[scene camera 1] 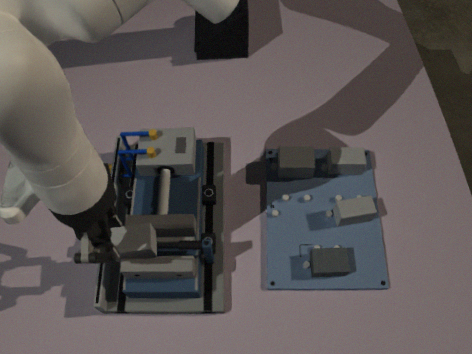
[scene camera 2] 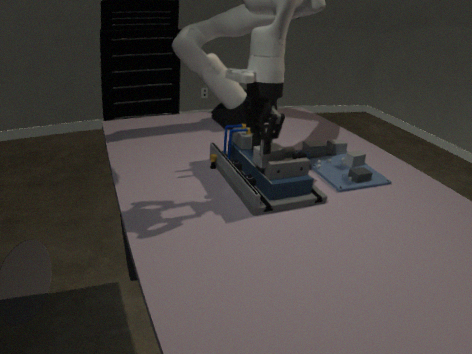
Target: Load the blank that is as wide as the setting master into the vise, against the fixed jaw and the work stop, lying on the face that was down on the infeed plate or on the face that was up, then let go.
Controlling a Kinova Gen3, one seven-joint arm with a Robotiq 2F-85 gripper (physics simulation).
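Places are measured from the arm's base along level axes (x ahead, y left, z up), in millimetres.
Pixels of known places: gripper, fingertip midpoint: [scene camera 1: 113, 242] [scene camera 2: 259, 152]; arm's base, origin of the base link: [scene camera 1: 224, 4] [scene camera 2: 236, 100].
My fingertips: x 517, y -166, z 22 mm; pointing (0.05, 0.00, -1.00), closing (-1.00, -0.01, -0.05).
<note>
Ahead of a thing's pixels: the offset from my fingertips to its top centre. "*": to the spot under its first point.
My gripper [scene camera 1: 115, 246] [scene camera 2: 266, 146] is shut on a light grey blank @(dx -3, dy +25, dz +10 mm) [scene camera 1: 136, 240] [scene camera 2: 258, 156] by its left end in the scene camera 1 view. The blank is at the vise's jaw opening, between the movable jaw [scene camera 1: 176, 225] and the fixed jaw [scene camera 1: 159, 267] [scene camera 2: 287, 168]. In the scene camera 1 view its right end points toward the rod of the work stop @(* dx +7, dy +130, dz -11 mm) [scene camera 1: 207, 246]. The fingers partly cover the blank, and its underside is hidden. I cannot tell whether it touches the jaw, the stop or the vise bed.
The blue infeed plate @(dx -74, dy +318, dz -100 mm) [scene camera 1: 287, 237] [scene camera 2: 332, 179] lies right of the vise. It bears pins and several blocks, including a dark one @(dx +15, dy +313, dz -76 mm) [scene camera 1: 330, 261] [scene camera 2: 360, 174] and a light one @(dx -68, dy +365, dz -65 mm) [scene camera 1: 355, 210] [scene camera 2: 355, 159]. Blue hoses @(* dx -181, dy +17, dz +0 mm) [scene camera 1: 135, 134] [scene camera 2: 226, 140] stand up at the vise's back left.
</note>
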